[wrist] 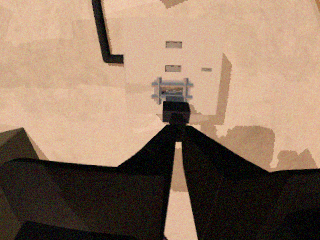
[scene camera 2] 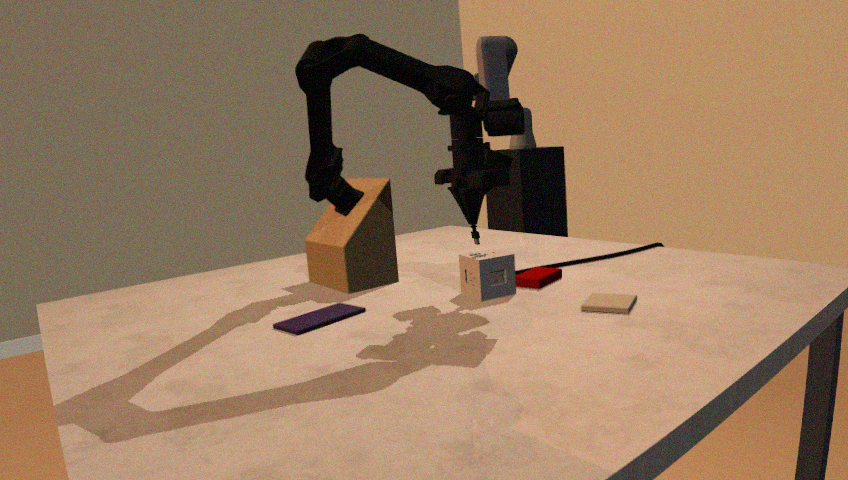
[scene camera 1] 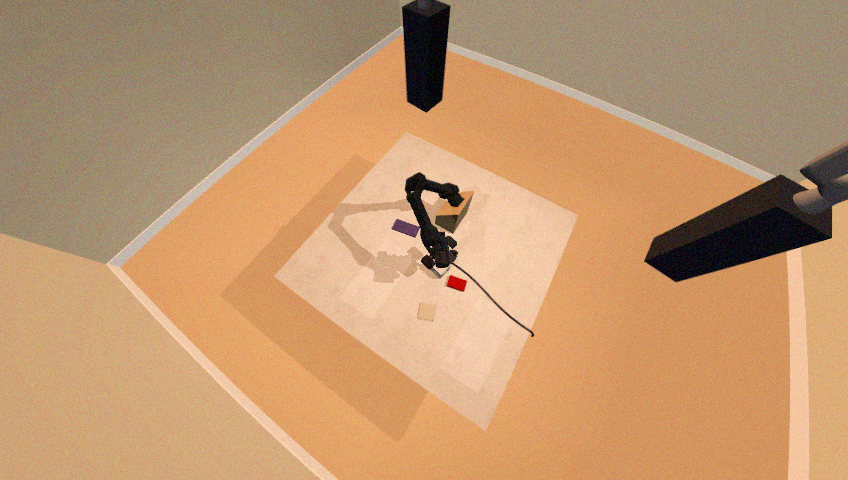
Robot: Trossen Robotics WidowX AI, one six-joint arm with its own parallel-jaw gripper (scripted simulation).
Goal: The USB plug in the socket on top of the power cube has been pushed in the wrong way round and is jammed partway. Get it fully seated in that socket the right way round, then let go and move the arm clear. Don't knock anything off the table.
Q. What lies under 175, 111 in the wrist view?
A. A USB plug.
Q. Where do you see a red block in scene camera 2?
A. At 538, 277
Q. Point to a power cube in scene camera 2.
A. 486, 278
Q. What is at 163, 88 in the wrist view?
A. A USB socket.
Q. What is my gripper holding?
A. A USB plug.
